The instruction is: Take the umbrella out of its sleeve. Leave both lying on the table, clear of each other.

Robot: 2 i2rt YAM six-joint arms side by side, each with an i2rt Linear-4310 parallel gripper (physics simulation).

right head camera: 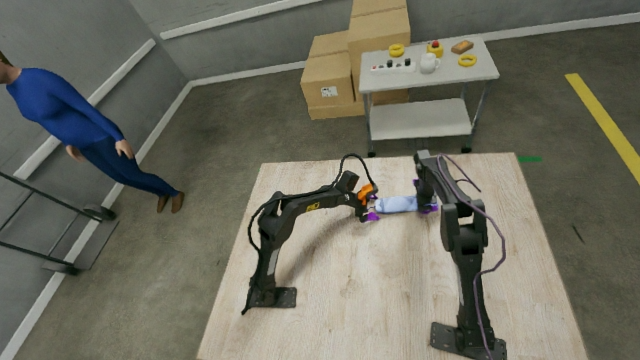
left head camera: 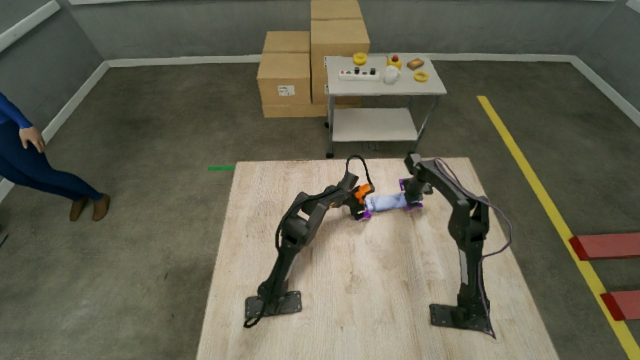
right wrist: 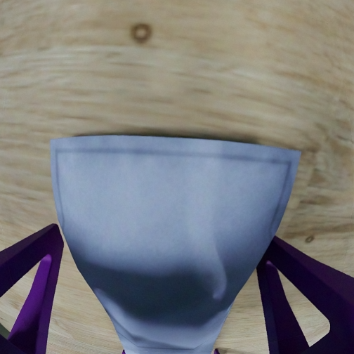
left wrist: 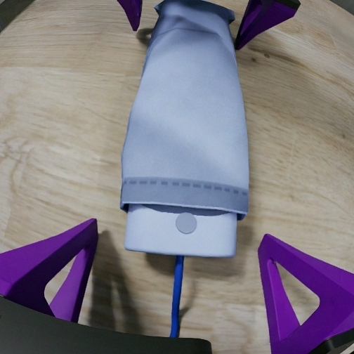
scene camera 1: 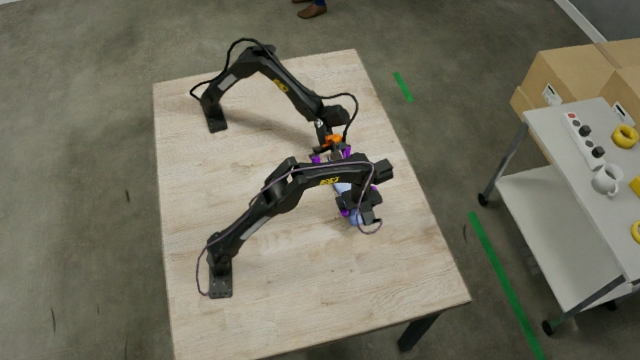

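The light blue sleeve (left head camera: 387, 202) (right head camera: 397, 204) (left wrist: 187, 110) (right wrist: 172, 200) lies on the table, its flat closed end at the right in the head views. The umbrella's pale handle end (left wrist: 162, 232) with a round button sticks a little out of the sleeve's hemmed mouth in the left wrist view, with a blue cord (left wrist: 176, 295) trailing from it. The rest of the umbrella is hidden in the sleeve. My left gripper (left wrist: 181, 237) is open, its fingers on either side of the handle end, apart from it. My right gripper (right wrist: 157, 240) is open, its fingers astride the sleeve near its closed end.
The wooden table (left head camera: 350, 300) (scene camera 1: 300, 300) carries both arms. Beyond its far edge stands a grey cart (left head camera: 375, 125) with a power strip (left head camera: 359, 75) and a white jug (left head camera: 391, 75). Cardboard boxes (left head camera: 285, 72) are stacked beside the cart. A person (left head camera: 35, 155) stands at the left.
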